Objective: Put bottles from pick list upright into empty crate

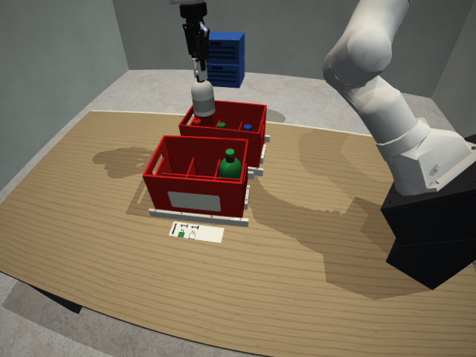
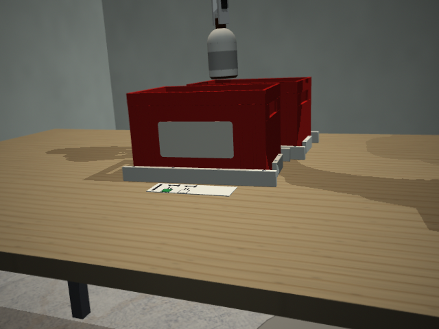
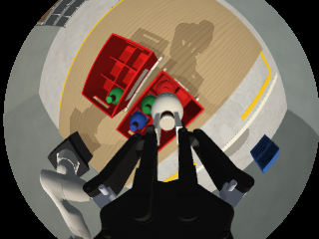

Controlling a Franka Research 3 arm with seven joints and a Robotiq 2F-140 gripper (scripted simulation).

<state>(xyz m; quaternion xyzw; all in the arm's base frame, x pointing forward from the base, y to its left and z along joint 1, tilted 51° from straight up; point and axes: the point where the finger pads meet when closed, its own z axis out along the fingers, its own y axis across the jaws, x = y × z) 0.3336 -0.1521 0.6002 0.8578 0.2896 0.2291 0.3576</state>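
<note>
Right now my hand is 8 cm above the white-label bottle. The rest, counted from my hand: blue-capped bottle: 14 cm behind, 9 cm to the left, 26 cm below; pick list: 7 cm ahead, 36 cm to the left, 34 cm below; red-capped bottle: 3 cm ahead, 2 cm to the left, 26 cm below.
</note>
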